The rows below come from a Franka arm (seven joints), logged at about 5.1 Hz.
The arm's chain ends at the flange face. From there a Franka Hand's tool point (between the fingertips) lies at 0.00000 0.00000 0.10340 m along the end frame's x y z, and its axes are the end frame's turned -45 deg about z.
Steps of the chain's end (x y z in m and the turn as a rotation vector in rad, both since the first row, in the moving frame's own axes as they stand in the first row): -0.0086, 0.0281, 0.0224, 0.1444, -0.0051, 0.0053; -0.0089, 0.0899, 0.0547, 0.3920, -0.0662, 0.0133; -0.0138, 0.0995, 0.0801, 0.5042, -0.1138, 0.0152; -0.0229, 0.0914, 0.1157, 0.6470, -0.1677, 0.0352
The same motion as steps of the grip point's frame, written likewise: -0.0158, 0.0029, 0.0213, 0.1057, 0.0985, 0.0053; -0.0464, 0.0248, 0.0466, 0.3240, 0.2304, 0.0133; -0.0525, 0.0176, 0.0666, 0.4370, 0.2761, 0.0152; -0.0473, -0.0062, 0.0935, 0.5761, 0.3389, 0.0352
